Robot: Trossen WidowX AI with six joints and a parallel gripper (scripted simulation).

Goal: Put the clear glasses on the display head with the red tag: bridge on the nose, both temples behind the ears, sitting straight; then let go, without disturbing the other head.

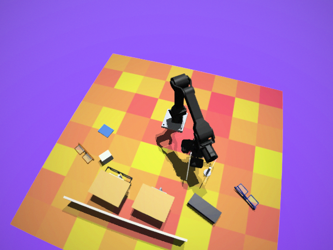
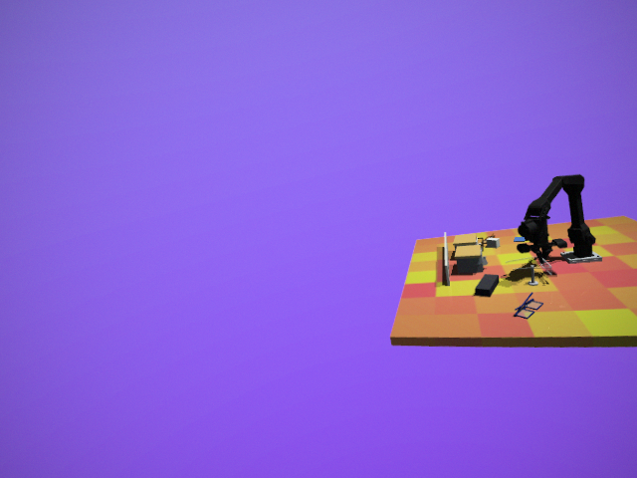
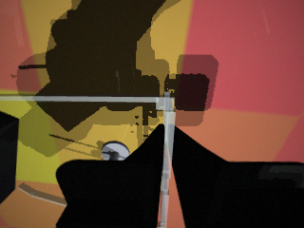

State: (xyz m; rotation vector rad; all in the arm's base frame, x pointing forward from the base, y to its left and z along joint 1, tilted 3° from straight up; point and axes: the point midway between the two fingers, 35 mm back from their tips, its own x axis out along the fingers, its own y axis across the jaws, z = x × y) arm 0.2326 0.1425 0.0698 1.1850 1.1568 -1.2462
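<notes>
My gripper tip is now 7 cm to the right of the grey peg stand, 7 cm short of it and 3 cm above it. Also, from my gripper tip: white rail 38 cm ahead, 29 cm to the right; then white box 48 cm to the right, 9 cm ahead, 3 cm below; then dark grey block 25 cm ahead, 7 cm to the left, 4 cm below.
</notes>
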